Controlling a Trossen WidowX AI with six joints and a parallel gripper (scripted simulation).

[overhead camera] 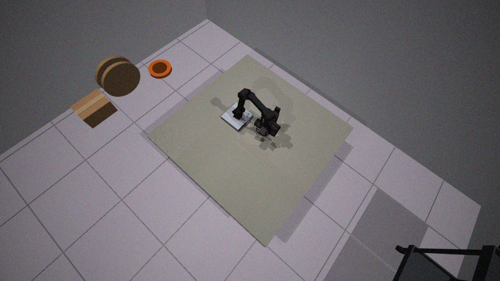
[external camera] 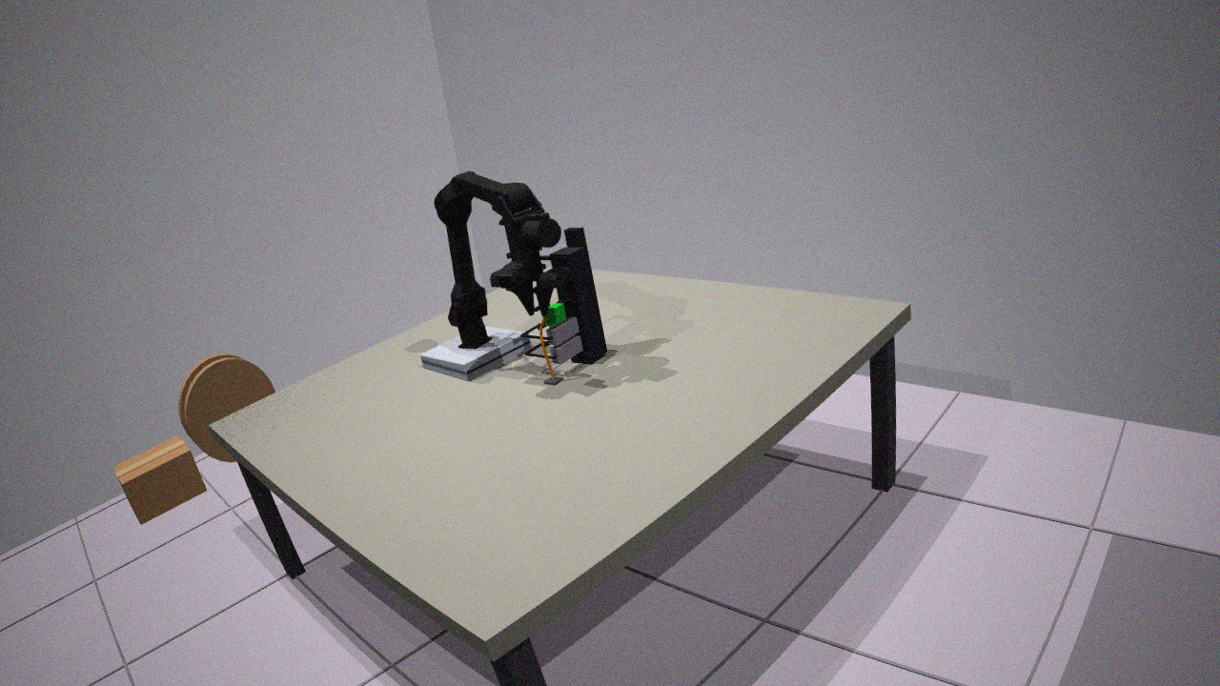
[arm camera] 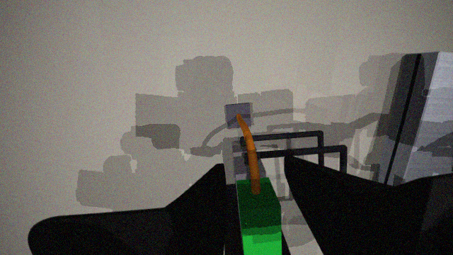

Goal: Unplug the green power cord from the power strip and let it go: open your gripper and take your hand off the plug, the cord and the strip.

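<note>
The green plug lies 70 mm to the left of my gripper tip and 10 mm below it.
</note>
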